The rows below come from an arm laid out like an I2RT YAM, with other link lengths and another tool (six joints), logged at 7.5 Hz.
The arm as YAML. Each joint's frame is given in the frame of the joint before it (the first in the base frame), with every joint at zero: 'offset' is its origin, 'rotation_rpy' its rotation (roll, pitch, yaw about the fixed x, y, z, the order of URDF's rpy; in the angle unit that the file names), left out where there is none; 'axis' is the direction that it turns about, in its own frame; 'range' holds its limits. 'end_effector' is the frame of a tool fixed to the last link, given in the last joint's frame.
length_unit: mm
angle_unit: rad
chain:
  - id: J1
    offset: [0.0, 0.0, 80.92]
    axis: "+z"
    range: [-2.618, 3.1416]
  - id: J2
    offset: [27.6, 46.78, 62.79]
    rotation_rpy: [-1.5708, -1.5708, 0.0]
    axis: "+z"
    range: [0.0, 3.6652]
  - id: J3
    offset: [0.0, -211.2, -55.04]
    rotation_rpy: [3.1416, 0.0, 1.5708]
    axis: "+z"
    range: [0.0, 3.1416]
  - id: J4
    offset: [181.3, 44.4, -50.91]
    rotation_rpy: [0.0, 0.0, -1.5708]
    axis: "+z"
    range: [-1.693, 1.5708]
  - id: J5
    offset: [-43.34, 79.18, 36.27]
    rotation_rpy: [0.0, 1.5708, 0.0]
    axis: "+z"
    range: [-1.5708, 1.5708]
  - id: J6
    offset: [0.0, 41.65, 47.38]
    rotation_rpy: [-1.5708, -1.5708, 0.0]
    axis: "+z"
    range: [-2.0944, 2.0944]
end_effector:
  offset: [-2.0, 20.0, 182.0]
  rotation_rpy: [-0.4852, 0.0, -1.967]
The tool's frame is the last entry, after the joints.
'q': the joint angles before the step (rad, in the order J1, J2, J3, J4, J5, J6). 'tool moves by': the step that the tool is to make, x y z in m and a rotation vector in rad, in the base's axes. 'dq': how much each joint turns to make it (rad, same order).
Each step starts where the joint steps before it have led.
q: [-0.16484, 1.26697, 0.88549, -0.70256, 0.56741, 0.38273]
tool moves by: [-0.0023, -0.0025, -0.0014, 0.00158, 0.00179, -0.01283]
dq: [-0.00973, 0.00116, -0.00424, 0.00125, 0.00033, 0.00395]
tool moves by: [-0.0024, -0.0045, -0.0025, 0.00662, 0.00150, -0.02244]
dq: [-0.02017, 0.00927, -0.00136, 0.00484, -0.00448, 0.00579]
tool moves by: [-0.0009, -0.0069, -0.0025, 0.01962, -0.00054, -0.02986]
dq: [-0.03930, 0.02231, 0.01499, 0.00341, -0.02147, 0.00049]
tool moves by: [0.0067, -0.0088, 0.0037, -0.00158, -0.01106, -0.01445]
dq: [-0.02932, 0.03218, 0.03412, 0.01670, -0.00795, -0.01470]
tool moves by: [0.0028, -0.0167, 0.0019, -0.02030, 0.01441, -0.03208]
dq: [-0.03917, 0.05782, 0.04566, 0.01446, 0.01736, -0.02028]
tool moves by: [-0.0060, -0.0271, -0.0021, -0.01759, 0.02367, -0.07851]
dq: [-0.07211, 0.07528, 0.04895, 0.01351, 0.02460, -0.00685]
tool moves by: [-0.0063, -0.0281, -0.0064, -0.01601, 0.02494, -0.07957]
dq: [-0.07126, 0.09179, 0.04678, 0.03109, 0.02570, -0.00462]
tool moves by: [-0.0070, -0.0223, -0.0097, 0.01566, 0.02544, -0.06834]
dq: [-0.06925, 0.09443, 0.06610, -0.00154, -0.00231, 0.00013]
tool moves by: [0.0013, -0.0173, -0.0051, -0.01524, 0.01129, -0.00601]
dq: [-0.04016, 0.05181, 0.01477, 0.06178, 0.00215, -0.04721]
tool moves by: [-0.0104, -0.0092, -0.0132, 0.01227, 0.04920, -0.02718]
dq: [-0.03024, 0.06198, 0.02040, 0.00030, 0.01338, -0.01181]
